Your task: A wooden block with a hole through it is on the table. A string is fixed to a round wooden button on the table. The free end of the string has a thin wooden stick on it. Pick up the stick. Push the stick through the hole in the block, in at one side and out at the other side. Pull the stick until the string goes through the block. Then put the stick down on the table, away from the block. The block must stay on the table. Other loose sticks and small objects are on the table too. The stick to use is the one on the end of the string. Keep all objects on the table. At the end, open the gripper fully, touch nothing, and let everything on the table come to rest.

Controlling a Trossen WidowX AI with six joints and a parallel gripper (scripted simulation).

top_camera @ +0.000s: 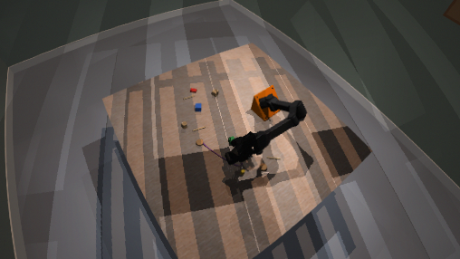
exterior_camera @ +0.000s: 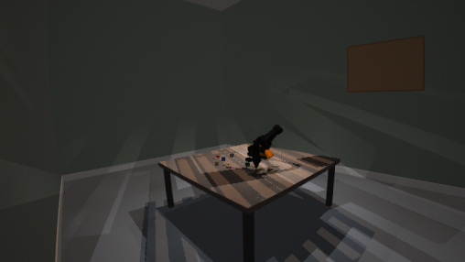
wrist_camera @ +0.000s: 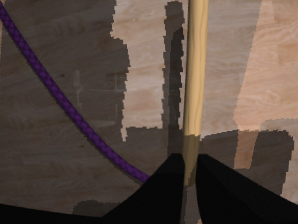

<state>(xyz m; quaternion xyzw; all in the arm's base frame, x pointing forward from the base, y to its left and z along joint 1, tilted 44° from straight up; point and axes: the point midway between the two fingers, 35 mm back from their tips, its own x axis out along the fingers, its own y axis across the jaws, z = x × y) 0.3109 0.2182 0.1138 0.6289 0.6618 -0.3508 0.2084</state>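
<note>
Right now my gripper tip is 20 mm past the green wooden block and 140 mm to the left of it. The rest, counted from my gripper tip: thin wooden stick (10 mm to the right); then round wooden button (130 mm ahead, 220 mm to the right, 10 mm below); then cylinder (160 mm ahead, 360 mm to the right).
</note>
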